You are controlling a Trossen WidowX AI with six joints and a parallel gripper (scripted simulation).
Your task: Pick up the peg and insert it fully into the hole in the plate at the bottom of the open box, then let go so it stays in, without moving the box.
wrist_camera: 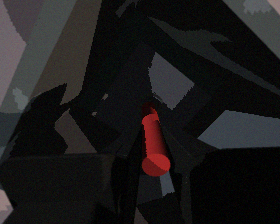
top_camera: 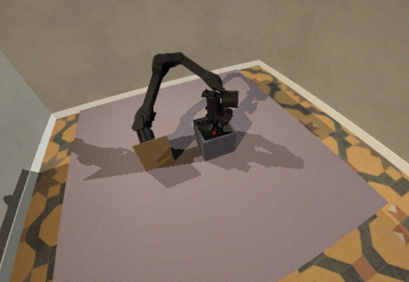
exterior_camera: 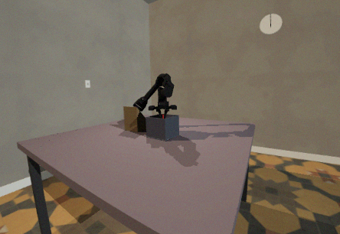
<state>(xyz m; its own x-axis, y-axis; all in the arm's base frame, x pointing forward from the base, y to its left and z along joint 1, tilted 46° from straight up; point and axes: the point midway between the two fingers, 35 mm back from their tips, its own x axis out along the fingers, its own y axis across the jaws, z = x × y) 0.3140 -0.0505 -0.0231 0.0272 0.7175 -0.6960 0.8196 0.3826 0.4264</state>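
Right now the dark plate is 10 cm below my hand. The rest, counted from my hand: red peg: 3 cm below.
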